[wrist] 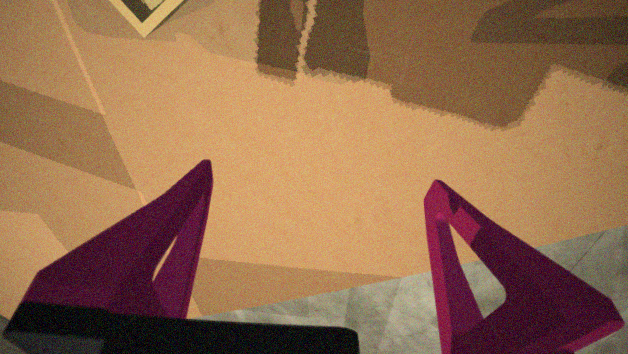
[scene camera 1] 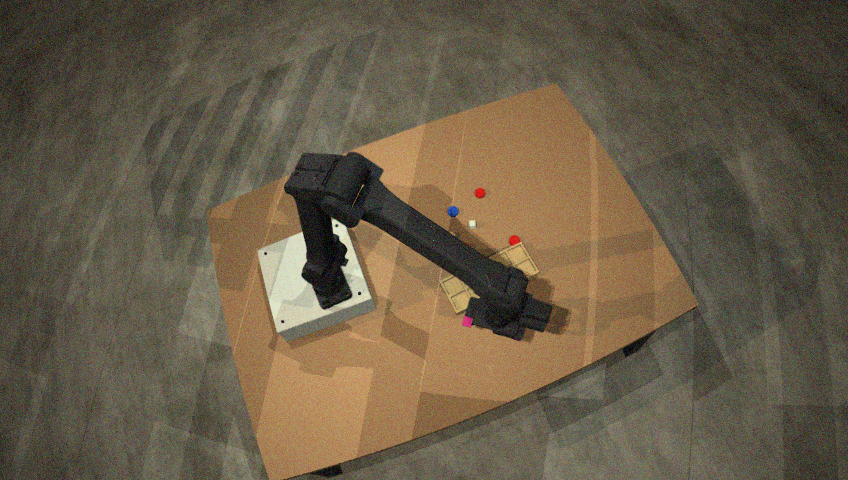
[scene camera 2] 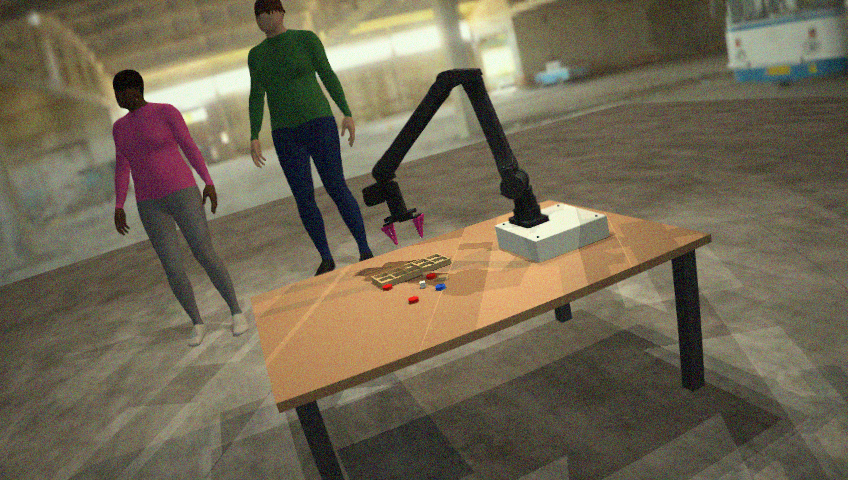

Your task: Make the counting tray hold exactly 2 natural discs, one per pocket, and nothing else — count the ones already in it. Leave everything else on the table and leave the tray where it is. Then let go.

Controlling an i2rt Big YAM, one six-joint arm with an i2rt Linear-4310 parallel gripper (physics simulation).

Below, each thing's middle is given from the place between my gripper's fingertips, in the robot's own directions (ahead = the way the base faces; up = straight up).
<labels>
Now: the wooden counting tray (scene camera 1: 516,256) 7 cm ahead of my hand, 14 cm to the left of it and 6 cm below it.
</labels>
